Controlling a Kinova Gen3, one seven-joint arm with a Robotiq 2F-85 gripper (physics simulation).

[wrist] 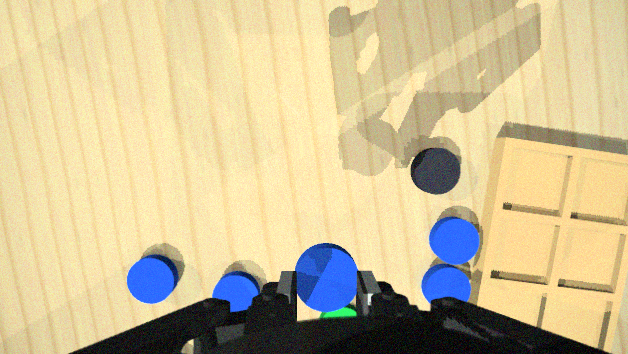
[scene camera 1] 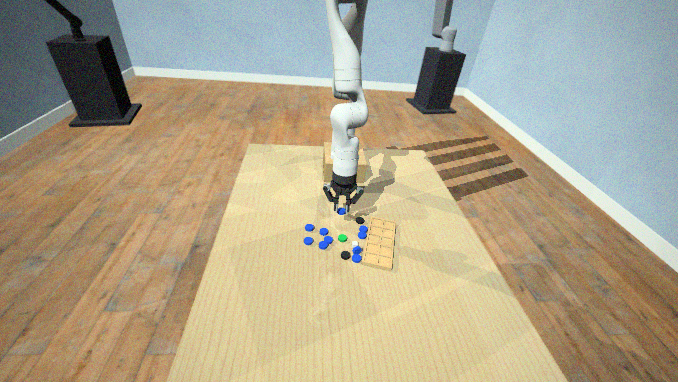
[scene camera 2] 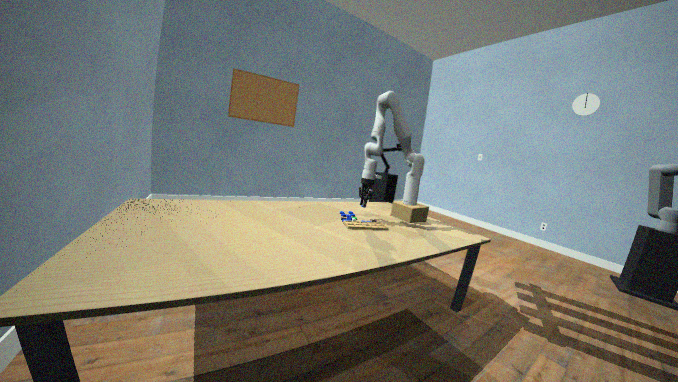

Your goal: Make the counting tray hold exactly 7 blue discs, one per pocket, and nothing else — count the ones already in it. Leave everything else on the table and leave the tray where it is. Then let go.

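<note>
My gripper is shut on a blue disc and holds it above the table, left of the tray. The wooden counting tray has two columns of pockets. No disc shows in its pockets in scene camera 1; the wrist view cuts off part of it. Several blue discs lie on the table: one group to the left, including a far-left disc, and others close beside the tray, including an upper disc and a lower disc.
A black disc lies near the tray's far left corner, another black disc near its front left. A green disc lies between the blue groups. A small white block is beside the tray. The arm's base block stands behind.
</note>
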